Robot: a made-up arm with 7 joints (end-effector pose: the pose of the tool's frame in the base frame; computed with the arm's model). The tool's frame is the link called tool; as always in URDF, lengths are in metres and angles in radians.
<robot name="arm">
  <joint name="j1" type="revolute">
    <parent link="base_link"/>
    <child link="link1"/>
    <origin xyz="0 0 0" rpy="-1.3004 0.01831 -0.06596"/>
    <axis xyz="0 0 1"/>
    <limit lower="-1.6" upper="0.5"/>
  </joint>
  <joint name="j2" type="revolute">
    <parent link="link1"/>
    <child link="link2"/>
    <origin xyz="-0.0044 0.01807 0.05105" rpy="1.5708 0 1.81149"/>
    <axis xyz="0 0 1"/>
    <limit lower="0" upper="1.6"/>
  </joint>
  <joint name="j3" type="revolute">
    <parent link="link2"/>
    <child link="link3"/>
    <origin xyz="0.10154 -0.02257 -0.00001" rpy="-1.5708 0 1.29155"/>
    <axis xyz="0 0 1"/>
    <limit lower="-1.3" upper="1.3"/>
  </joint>
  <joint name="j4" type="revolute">
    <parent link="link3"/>
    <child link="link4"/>
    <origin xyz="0 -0.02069 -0.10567" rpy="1.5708 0 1.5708"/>
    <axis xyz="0 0 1"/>
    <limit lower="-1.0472" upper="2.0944"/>
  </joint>
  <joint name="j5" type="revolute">
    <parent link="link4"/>
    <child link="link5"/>
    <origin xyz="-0.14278 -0.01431 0.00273" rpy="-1.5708 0 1.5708"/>
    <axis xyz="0 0 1"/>
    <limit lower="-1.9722" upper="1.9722"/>
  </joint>
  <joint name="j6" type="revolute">
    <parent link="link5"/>
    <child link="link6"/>
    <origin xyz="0.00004 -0.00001 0.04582" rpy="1.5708 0 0"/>
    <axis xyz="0 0 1"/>
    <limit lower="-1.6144" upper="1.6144"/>
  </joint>
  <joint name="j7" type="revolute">
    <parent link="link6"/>
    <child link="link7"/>
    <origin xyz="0.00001 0.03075 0.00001" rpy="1.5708 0 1.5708"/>
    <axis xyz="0 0 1"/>
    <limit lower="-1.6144" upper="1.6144"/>
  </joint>
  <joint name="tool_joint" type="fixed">
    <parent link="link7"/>
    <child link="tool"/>
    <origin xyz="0 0 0"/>
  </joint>
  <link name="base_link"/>
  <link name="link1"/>
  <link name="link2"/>
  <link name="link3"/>
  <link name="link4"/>
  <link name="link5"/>
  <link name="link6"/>
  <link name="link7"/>
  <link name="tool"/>
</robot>
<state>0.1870 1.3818 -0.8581 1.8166 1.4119 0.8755 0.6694</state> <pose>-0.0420 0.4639 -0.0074 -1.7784 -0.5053 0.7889</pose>
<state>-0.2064 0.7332 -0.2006 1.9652 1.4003 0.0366 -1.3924</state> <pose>-0.0699 0.3471 -0.2876 0.2028 -2.7446 1.0510</pose>
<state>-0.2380 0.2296 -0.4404 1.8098 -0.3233 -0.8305 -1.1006</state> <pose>-0.0128 0.1702 -0.4030 -0.2092 1.0774 -1.0299</pose>
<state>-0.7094 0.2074 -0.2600 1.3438 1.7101 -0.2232 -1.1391</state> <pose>0.2465 0.0915 -0.3599 1.5877 1.6140 -1.8277</pose>
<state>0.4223 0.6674 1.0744 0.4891 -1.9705 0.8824 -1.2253</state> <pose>-0.0365 0.3914 -0.1606 -1.1856 -0.6708 -0.3797</pose>
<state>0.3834 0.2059 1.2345 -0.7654 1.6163 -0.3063 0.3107</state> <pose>0.0120 0.2511 -0.0566 2.6284 0.1517 0.7462</pose>
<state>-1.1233 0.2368 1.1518 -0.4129 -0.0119 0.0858 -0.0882</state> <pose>0.2020 0.2480 0.0329 -0.1421 -1.1582 0.8559</pose>
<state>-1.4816 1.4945 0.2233 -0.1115 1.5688 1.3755 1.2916</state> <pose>0.0919 0.2044 0.2534 -0.0890 0.5635 -2.1850</pose>
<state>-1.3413 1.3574 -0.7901 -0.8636 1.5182 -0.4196 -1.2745</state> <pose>0.1895 0.0176 0.0388 -2.8275 0.0969 -0.0817</pose>
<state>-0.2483 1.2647 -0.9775 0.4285 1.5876 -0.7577 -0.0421</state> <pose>0.1170 0.2878 -0.2681 1.9318 0.2569 -2.4010</pose>
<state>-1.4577 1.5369 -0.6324 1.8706 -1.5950 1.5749 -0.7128</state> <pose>0.1276 0.4243 0.0189 -1.5442 0.3262 0.1604</pose>
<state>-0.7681 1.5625 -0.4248 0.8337 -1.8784 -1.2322 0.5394</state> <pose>0.2193 0.3886 0.0491 -0.2697 -1.3805 1.1846</pose>
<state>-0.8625 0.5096 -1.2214 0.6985 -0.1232 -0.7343 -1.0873</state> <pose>0.2793 0.0226 -0.2798 0.8391 0.1439 -2.2060</pose>
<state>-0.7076 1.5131 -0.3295 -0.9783 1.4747 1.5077 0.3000</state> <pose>0.1569 0.0857 0.0484 1.3664 -1.2285 1.6810</pose>
